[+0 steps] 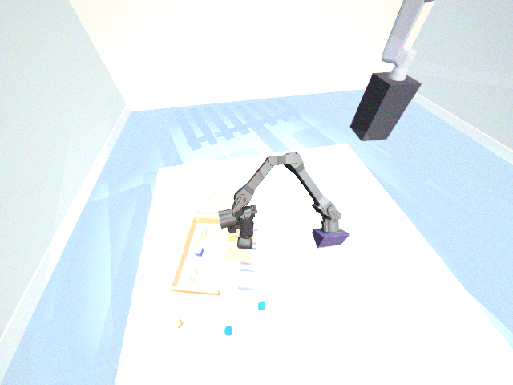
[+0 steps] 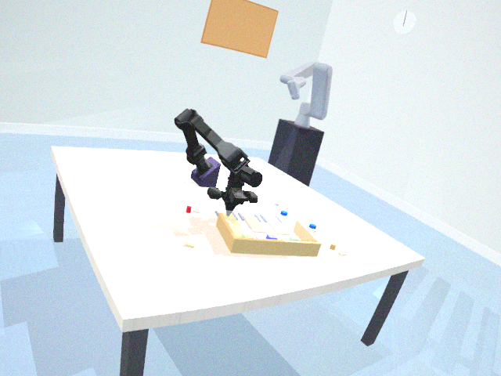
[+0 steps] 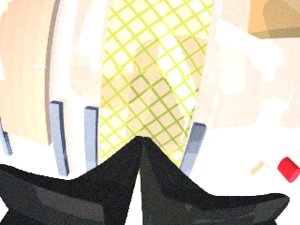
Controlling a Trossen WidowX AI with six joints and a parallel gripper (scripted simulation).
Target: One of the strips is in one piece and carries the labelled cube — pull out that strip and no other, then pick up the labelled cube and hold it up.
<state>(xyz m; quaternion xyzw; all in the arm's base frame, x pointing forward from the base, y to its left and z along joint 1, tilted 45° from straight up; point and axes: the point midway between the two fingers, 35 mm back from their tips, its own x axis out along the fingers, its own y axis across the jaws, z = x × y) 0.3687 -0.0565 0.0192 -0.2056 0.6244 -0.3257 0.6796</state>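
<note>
Now: the yellow strip 100 mm ahead of my gripper tip and 20 mm to the right of it. Round my gripper tip: small red block: 50 mm behind, 140 mm to the right.
</note>
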